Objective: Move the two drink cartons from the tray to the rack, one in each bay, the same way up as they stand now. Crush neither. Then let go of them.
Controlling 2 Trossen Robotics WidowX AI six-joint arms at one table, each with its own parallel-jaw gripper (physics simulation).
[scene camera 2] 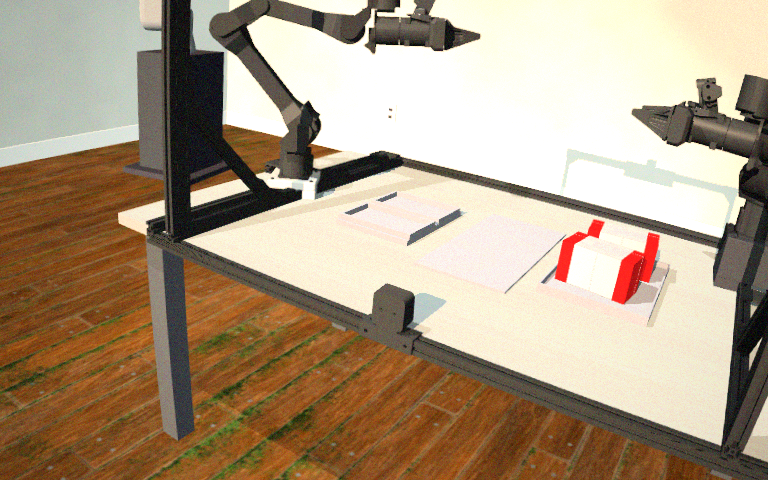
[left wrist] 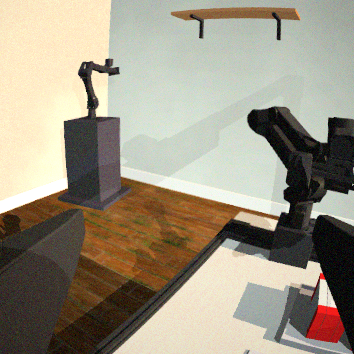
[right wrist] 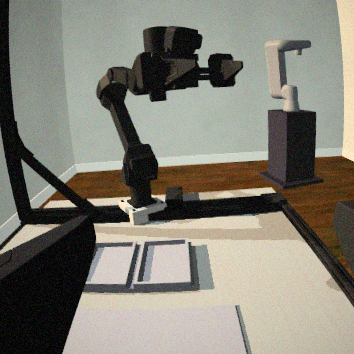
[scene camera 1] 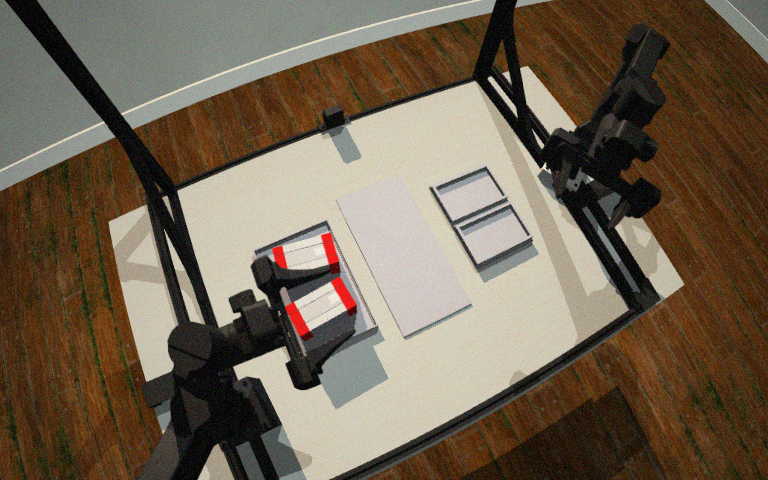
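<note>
My left gripper (scene camera 1: 584, 213) is open and holds nothing, and you can also see it in scene camera 2 (scene camera 2: 477, 35), in the left wrist view (left wrist: 203, 225) and in the right wrist view (right wrist: 220, 63). My right gripper (scene camera 1: 342, 299) is open too, with nothing held in it; that gripper is also there in scene camera 2 (scene camera 2: 637, 109), in the left wrist view (left wrist: 336, 188) and in the right wrist view (right wrist: 218, 222). As for the things, there's a pale mat (right wrist: 216, 321), and there's a grey tray (scene camera 2: 638, 309).
</note>
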